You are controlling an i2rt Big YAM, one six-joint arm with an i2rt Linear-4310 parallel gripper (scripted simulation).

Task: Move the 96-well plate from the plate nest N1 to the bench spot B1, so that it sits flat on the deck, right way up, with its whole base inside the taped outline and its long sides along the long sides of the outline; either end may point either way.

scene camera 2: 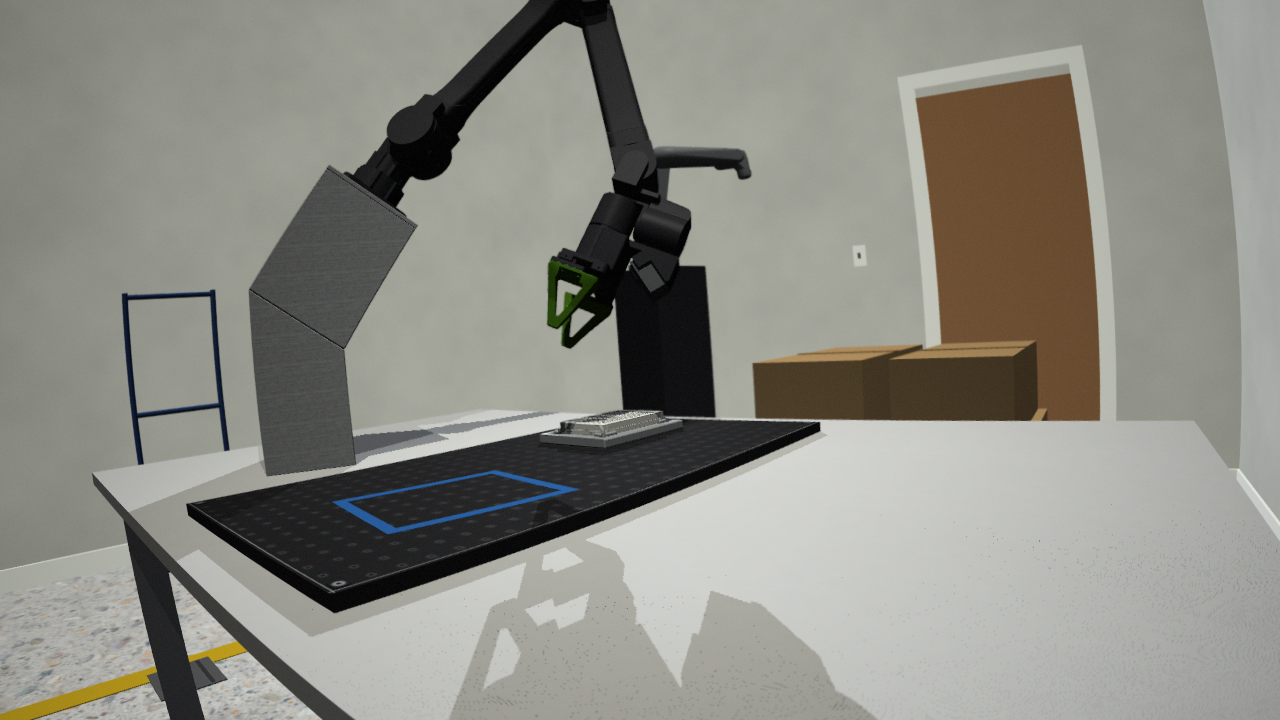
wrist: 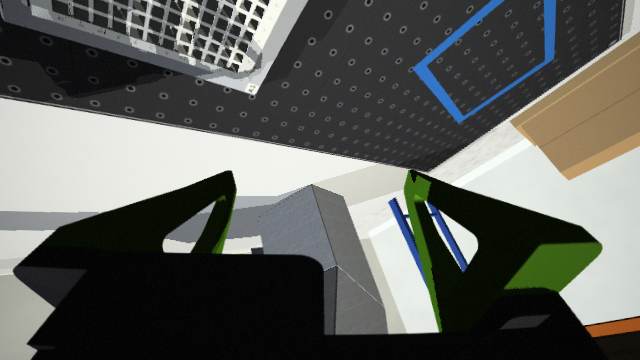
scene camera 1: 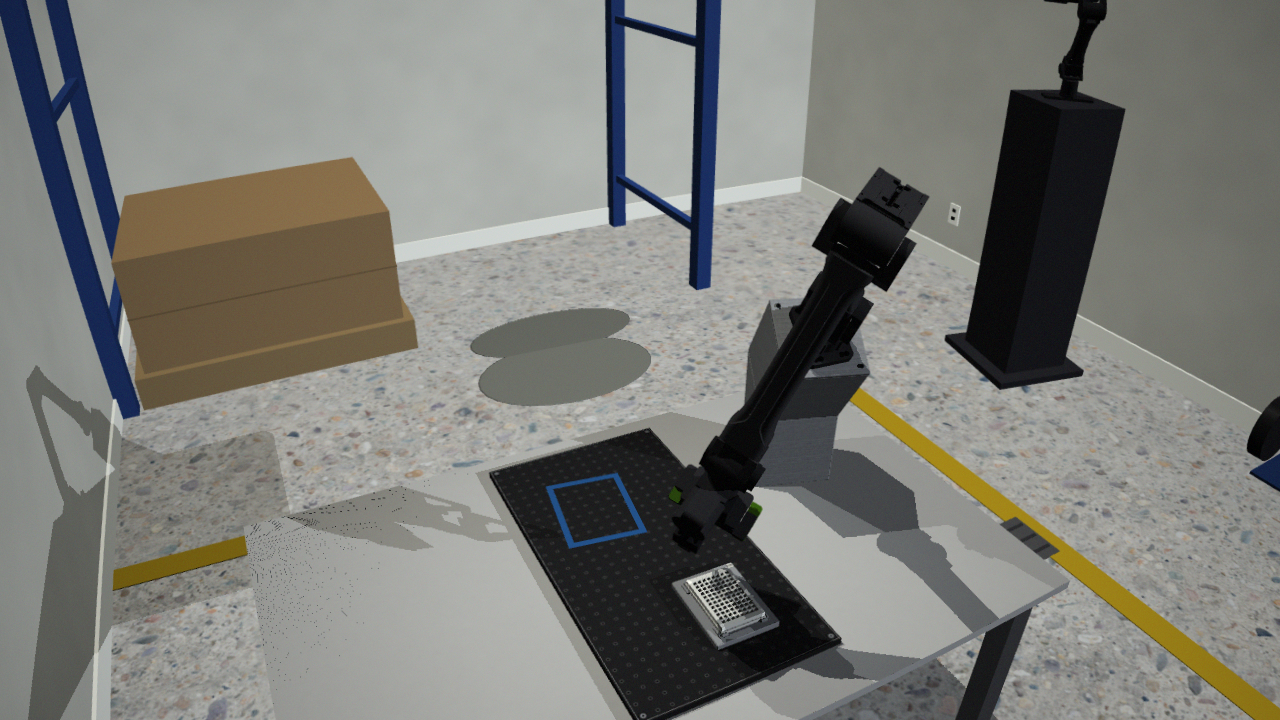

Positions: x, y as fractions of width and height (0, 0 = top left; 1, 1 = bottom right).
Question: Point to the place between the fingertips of the gripper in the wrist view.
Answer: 0.50, 0.50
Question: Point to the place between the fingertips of the gripper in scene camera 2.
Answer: At 0.44, 0.47
